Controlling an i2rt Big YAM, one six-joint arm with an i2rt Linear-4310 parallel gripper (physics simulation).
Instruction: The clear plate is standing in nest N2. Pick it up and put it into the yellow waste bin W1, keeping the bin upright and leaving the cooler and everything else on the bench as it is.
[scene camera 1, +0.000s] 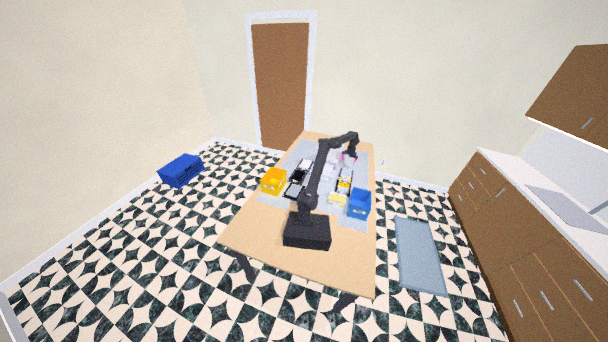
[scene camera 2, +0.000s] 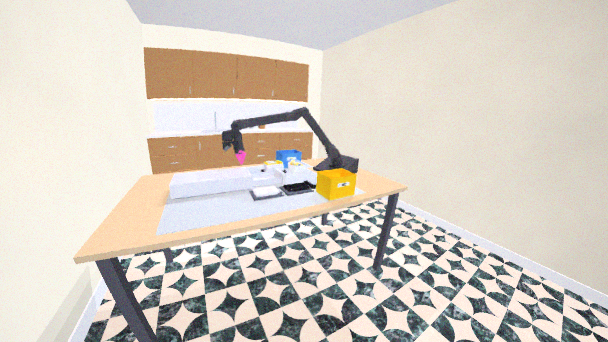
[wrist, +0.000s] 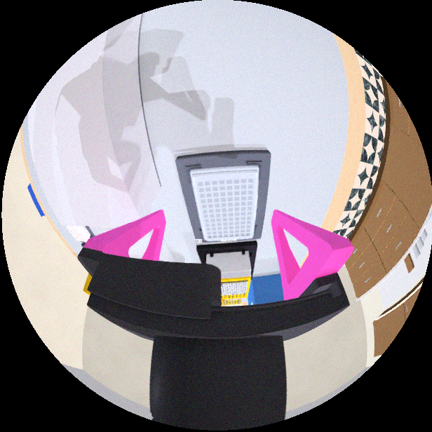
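Seen in the pictures: gripper, fingertip midpoint: (scene camera 1: 347, 162) (scene camera 2: 241, 162); arm's base, origin of the base link: (scene camera 1: 303, 222) (scene camera 2: 337, 165).
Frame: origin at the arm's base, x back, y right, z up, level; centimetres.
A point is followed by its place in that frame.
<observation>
A clear plate with a grid of wells (wrist: 226, 202) lies flat in a dark grey nest (wrist: 225, 159) in the wrist view. The nest's label is too small to read. My gripper (scene camera 1: 349, 159) @(x -63.2, y 32.4, z 3.7 cm) (scene camera 2: 241, 160) @(x -63.2, y 32.4, z 3.7 cm) (wrist: 218, 215) has pink fingers, is open and empty, and hangs above the bench. In the wrist view the plate shows between the two fingertips, slightly right of their middle, with the fingers apart from it. The yellow waste bin (scene camera 1: 273, 181) @(x -38.6, y -28.6, z -5.5 cm) (scene camera 2: 336, 185) @(x -39.2, y -31.5, z 1.8 cm) stands upright on the far side of the bench from the blue bin. Which object is the cooler I cannot tell.
A long white housing (scene camera 2: 210, 182) @(x -90.7, y 9.5, z 1.5 cm) stands beside the plate's nest. A black nest with a grey block (wrist: 228, 264) and a yellow rack (wrist: 235, 287) adjoins it. A blue bin (scene camera 1: 360, 203) @(x -24.8, y 39.9, z -5.5 cm) (scene camera 2: 288, 157) @(x -23.8, y 30.9, z 2.6 cm) (wrist: 267, 290) stands beyond. More nests (scene camera 2: 266, 192) @(x -67.0, y -8.6, z -3.2 cm) (scene camera 2: 298, 188) @(x -49.5, y -13.5, z -3.3 cm) lie near the yellow bin.
</observation>
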